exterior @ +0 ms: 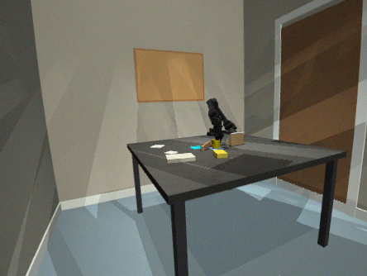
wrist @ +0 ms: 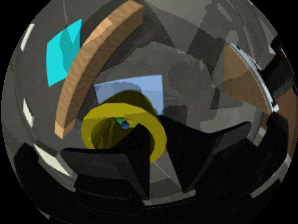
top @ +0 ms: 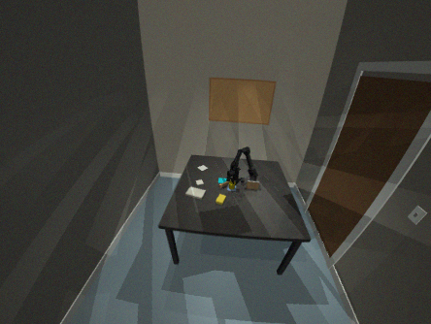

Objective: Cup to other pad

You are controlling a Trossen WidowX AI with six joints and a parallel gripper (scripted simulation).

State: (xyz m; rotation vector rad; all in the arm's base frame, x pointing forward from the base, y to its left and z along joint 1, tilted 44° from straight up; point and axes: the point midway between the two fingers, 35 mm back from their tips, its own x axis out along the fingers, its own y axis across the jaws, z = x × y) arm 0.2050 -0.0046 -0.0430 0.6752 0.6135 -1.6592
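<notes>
My gripper tip is 30 mm short of the light blue pad and 50 mm above it. Round my gripper tip: yellow cup: 20 mm ahead; cyan pad: 130 mm ahead, 130 mm to the right, 50 mm below; wooden stick: 80 mm ahead, 70 mm to the right, 30 mm below.
</notes>
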